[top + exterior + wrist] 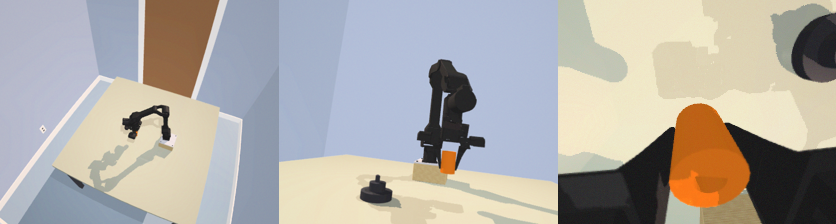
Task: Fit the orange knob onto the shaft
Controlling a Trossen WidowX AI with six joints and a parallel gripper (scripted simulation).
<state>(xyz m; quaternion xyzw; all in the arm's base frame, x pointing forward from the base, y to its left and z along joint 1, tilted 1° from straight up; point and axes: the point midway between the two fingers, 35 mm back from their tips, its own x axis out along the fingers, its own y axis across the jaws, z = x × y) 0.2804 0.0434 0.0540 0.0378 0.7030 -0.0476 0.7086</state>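
My gripper tip is now 4 cm short of the dark round pedestal, 19 cm to the left of it and 6 cm above it. The rest, counted from my gripper tip: orange knob 2 cm above.
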